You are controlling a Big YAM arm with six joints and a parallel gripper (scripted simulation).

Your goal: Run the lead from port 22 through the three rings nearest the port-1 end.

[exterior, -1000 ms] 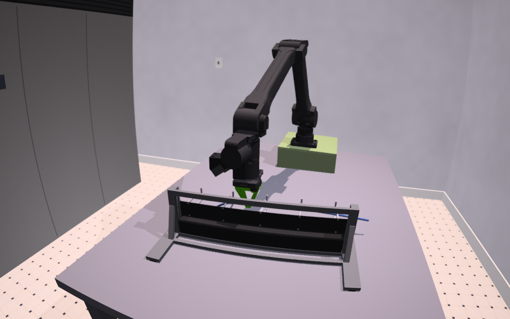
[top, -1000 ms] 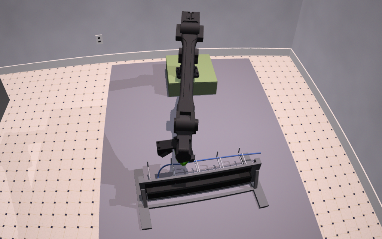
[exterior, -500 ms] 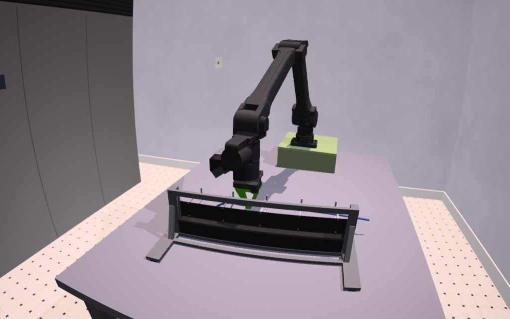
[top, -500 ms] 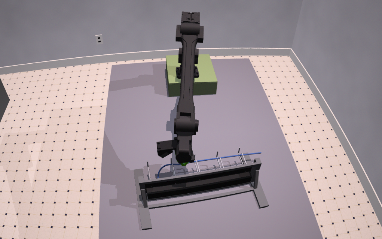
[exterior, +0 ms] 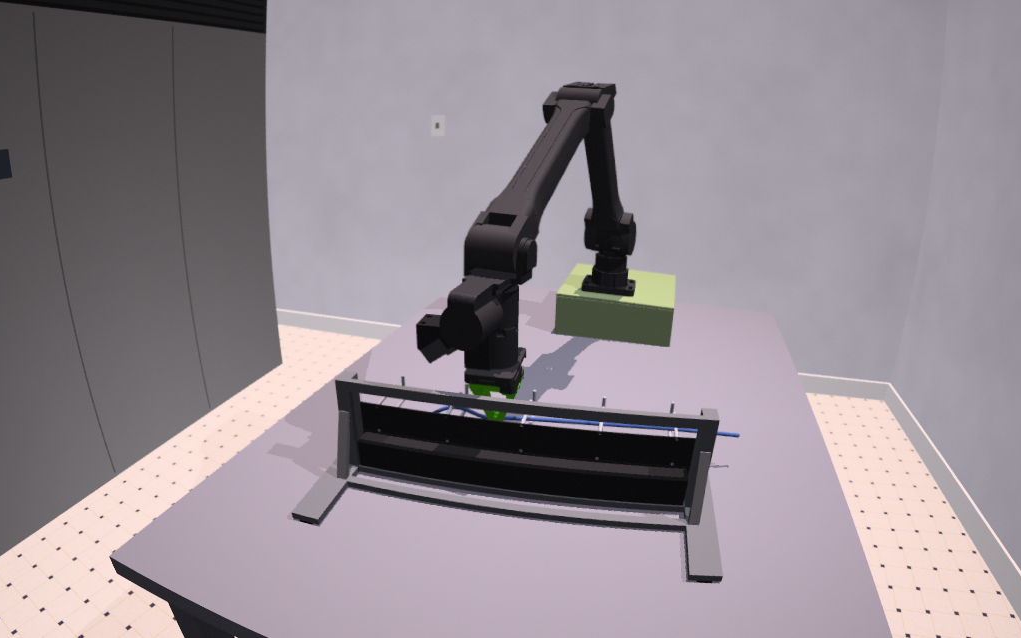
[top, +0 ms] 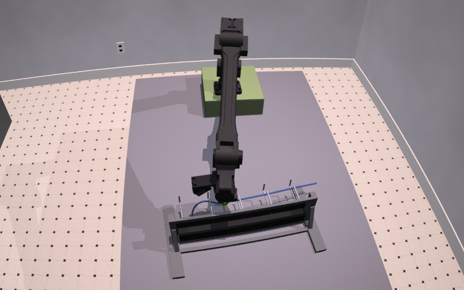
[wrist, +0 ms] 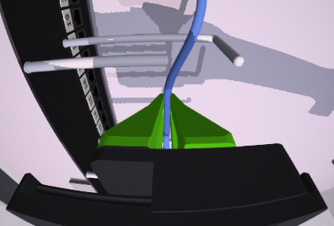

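Now: hand 8 cm short of the rack, 5 cm to the right of it and 1 cm below it.
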